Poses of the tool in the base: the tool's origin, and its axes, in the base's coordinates. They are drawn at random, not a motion.
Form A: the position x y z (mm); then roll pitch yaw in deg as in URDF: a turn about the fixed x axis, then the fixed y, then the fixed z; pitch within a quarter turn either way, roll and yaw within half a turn.
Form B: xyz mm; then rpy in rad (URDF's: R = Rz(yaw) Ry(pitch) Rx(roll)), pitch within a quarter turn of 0, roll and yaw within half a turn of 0. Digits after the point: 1 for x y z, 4 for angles.
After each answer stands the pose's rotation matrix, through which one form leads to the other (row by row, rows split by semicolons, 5 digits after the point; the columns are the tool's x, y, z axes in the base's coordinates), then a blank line. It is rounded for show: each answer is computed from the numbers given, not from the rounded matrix.
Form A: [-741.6 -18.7 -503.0 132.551 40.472 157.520]
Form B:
[-741.6 -18.7 -503.0 2.3135 0.7064 2.7492]
-0.70292 -0.18325 0.68726; 0.29087 0.80769 0.51287; -0.64908 0.56041 -0.51444

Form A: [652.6 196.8 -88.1 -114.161 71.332 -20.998]
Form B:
[652.6 196.8 -88.1 -1.9925 1.2450 -0.3665]
0.29883 -0.95366 -0.03507; -0.11470 -0.07238 0.99076; -0.94739 -0.29204 -0.13101

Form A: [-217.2 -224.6 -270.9 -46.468 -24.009 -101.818]
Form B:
[-217.2 -224.6 -270.9 -0.8110 -0.4190 -1.7771]
-0.18708 0.61375 0.76702; -0.89412 -0.42979 0.12582; 0.40688 -0.66226 0.62917

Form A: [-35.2 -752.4 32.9 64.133 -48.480 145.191]
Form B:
[-35.2 -752.4 32.9 1.1193 -0.8461 2.5341]
-0.54427 0.30411 0.78185; 0.37840 -0.74280 0.55233; 0.74872 0.59647 0.28920

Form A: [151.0 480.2 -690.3 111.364 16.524 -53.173]
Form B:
[151.0 480.2 -690.3 1.9437 0.2884 -0.9280]
0.57465 -0.13283 -0.80755; -0.76739 -0.43037 -0.47528; -0.28442 0.89282 -0.34925

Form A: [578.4 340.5 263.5 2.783 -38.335 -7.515]
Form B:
[578.4 340.5 263.5 0.0486 -0.6691 -0.1312]
0.77766 0.10077 -0.62056; -0.10259 0.99418 0.03289; 0.62026 0.03809 0.78347

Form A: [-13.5 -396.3 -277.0 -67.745 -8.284 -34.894]
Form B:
[-13.5 -396.3 -277.0 -1.1824 -0.1446 -0.6090]
0.81165 0.32603 0.48469; -0.56609 0.23436 0.79033; 0.14408 -0.91585 0.37478

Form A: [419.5 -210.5 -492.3 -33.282 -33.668 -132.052]
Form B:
[419.5 -210.5 -492.3 -0.5809 -0.5876 -2.3047]
-0.55745 0.41698 0.71790; -0.61799 -0.78584 -0.02343; 0.55438 -0.45671 0.69576

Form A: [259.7 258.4 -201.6 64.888 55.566 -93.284]
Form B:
[259.7 258.4 -201.6 1.1325 0.9698 -1.6281]
-0.03239 0.38091 -0.92404; -0.56453 -0.76990 -0.29758; -0.82478 0.51201 0.23997

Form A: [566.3 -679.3 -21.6 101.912 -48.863 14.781]
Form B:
[566.3 -679.3 -21.6 1.7787 -0.8528 0.2580]
0.63609 -0.65987 0.39994; 0.16784 -0.38759 -0.90643; 0.75314 0.64370 -0.13579

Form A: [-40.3 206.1 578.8 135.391 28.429 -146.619]
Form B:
[-40.3 206.1 578.8 2.3630 0.4962 -2.5590]
-0.73433 -0.67087 -0.10338; -0.48385 0.41052 0.77289; -0.47607 0.61758 -0.62606

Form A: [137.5 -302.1 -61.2 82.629 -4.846 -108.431]
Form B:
[137.5 -302.1 -61.2 1.4421 -0.0846 -1.8925]
-0.31503 0.14820 -0.93744; -0.94531 0.03892 0.32383; 0.08448 0.98819 0.12784

